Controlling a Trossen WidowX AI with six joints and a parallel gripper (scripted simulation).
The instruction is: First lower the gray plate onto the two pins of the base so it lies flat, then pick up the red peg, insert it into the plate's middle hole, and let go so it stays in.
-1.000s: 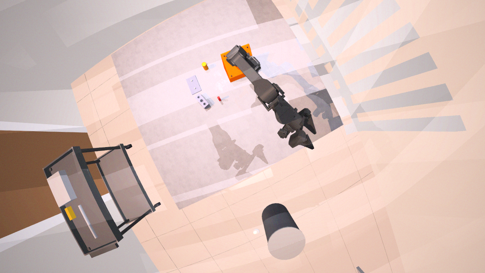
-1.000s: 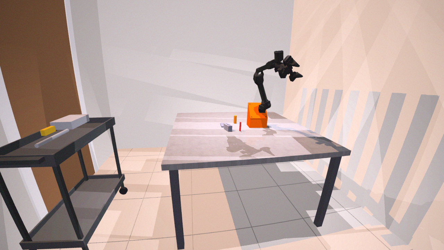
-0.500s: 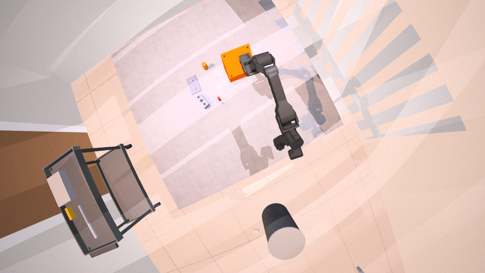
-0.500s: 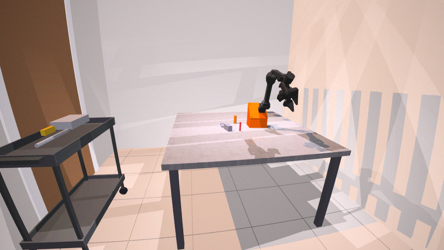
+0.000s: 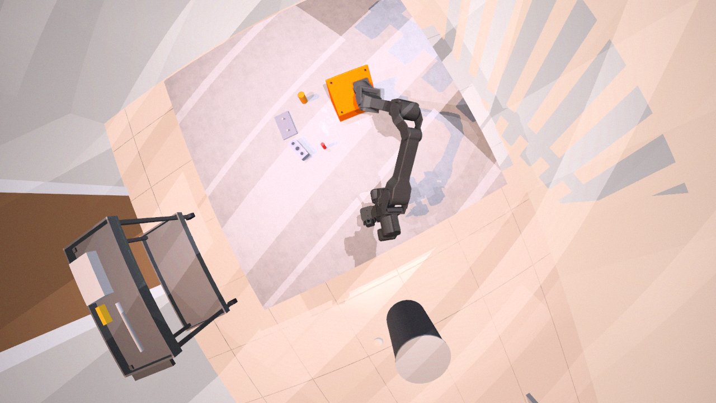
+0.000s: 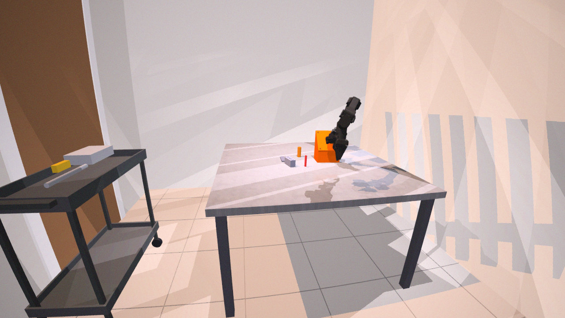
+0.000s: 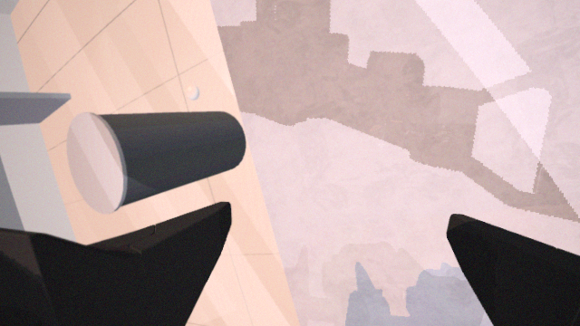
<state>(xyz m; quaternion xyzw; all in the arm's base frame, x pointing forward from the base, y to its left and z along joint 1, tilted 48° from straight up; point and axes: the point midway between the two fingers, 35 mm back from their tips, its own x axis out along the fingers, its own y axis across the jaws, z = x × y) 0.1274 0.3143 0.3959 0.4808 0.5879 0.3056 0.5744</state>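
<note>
The gray plate is 21 cm ahead of my gripper tip, 41 cm to the right of it and 12 cm below it. From my gripper tip the other things lie so: orange cylinder 11 cm ahead, 62 cm to the right, 12 cm below; then red peg 10 cm ahead, 37 cm to the right, 12 cm below; then gray base 23 cm ahead, 54 cm to the right, 15 cm below.
</note>
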